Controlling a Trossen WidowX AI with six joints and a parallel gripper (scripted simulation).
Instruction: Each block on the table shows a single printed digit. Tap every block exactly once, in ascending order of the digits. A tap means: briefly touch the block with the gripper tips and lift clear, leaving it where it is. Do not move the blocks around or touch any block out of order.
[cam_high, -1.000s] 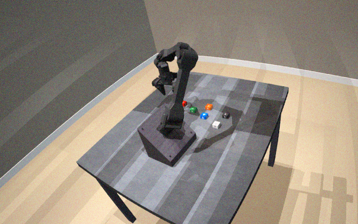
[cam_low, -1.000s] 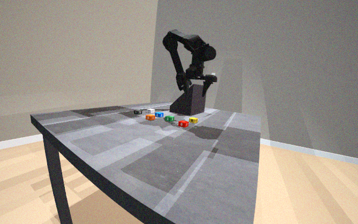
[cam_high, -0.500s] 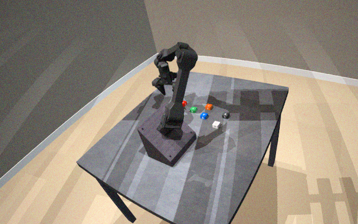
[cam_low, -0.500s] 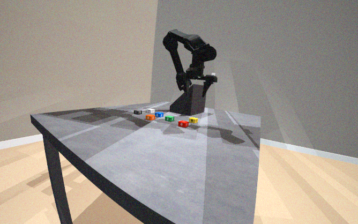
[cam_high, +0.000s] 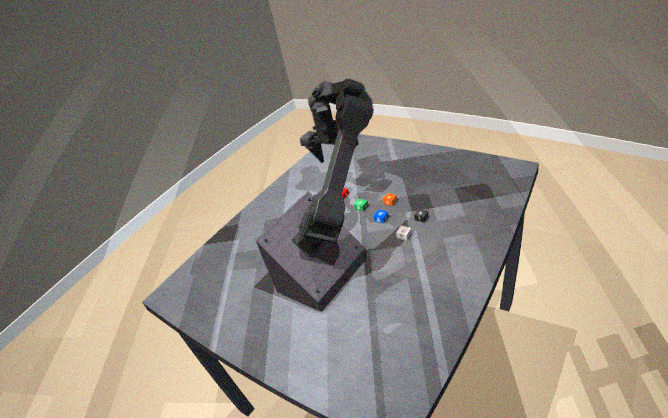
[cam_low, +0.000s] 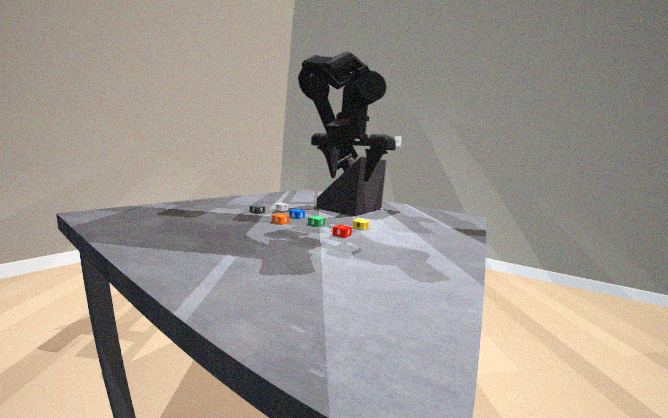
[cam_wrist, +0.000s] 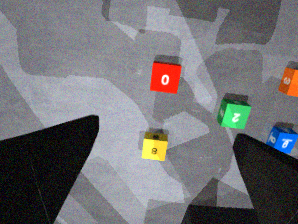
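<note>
Right now my gripper tip is 1 cm short of the red block and 12 cm above it. From my gripper tip the other things lie so: orange block 2 cm ahead, 17 cm to the right, 12 cm below; yellow block 9 cm behind, 12 cm below; green block 3 cm behind, 10 cm to the right, 12 cm below.
</note>
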